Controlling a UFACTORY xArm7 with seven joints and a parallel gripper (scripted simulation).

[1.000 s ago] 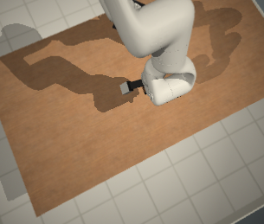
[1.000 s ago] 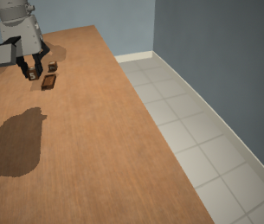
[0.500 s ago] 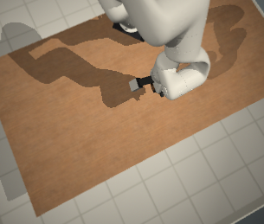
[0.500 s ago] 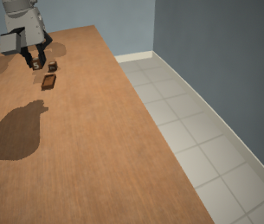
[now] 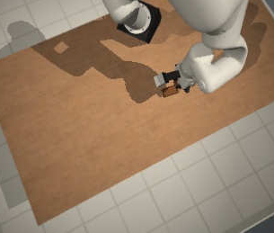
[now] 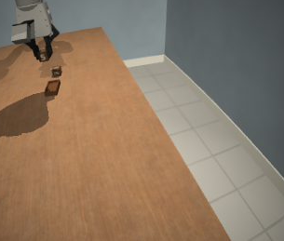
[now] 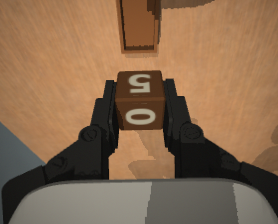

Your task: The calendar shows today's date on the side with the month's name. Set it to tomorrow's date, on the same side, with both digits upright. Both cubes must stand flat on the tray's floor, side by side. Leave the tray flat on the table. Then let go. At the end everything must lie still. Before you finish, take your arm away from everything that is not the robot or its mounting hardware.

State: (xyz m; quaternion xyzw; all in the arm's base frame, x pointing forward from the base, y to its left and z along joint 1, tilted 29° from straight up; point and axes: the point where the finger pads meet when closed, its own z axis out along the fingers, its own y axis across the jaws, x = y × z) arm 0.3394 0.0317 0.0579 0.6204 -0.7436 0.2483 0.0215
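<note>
My hand is 2 cm to the left of the brown wooden tray and 13 cm above it. Also, from my hand: brown wooden cube 1 cm below.
</note>
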